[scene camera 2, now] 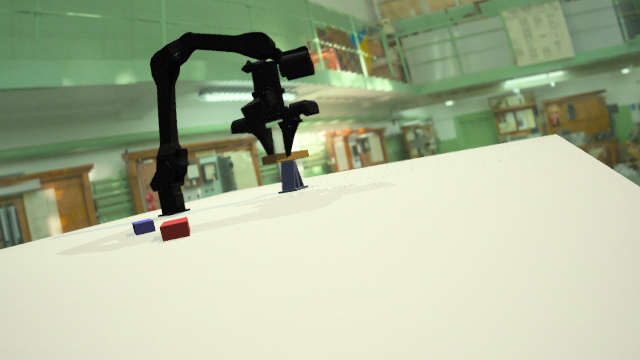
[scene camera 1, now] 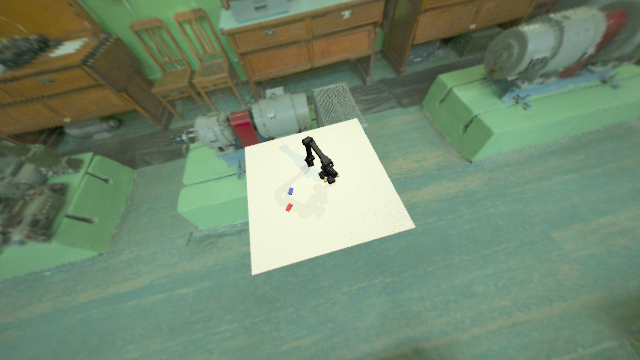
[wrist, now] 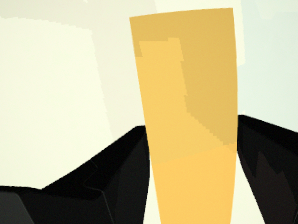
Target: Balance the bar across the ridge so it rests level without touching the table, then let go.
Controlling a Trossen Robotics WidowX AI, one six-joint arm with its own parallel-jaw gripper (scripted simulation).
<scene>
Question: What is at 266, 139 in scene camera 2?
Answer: My gripper.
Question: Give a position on an orange bar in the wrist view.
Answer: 187, 64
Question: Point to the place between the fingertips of my gripper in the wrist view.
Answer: At 190, 131
</scene>
